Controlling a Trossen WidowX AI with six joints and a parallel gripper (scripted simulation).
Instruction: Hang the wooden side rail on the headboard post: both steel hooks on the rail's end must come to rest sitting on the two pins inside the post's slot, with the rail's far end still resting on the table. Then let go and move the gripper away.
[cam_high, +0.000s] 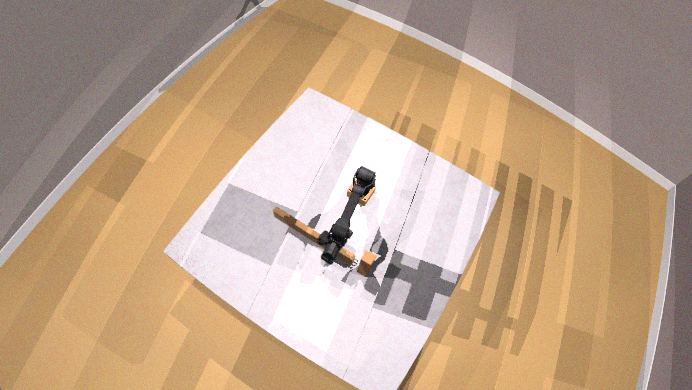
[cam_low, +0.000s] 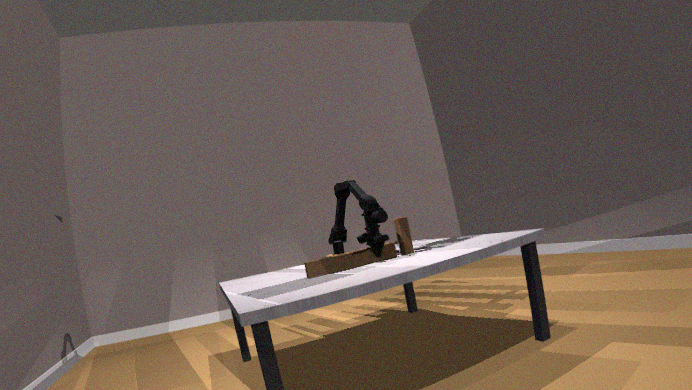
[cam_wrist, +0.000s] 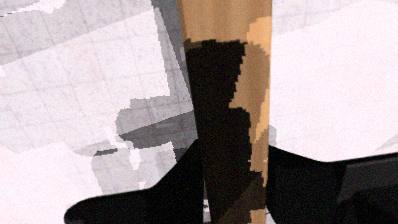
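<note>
Now: the headboard post 150 mm to the left of my gripper tip and 60 mm above it.
</note>
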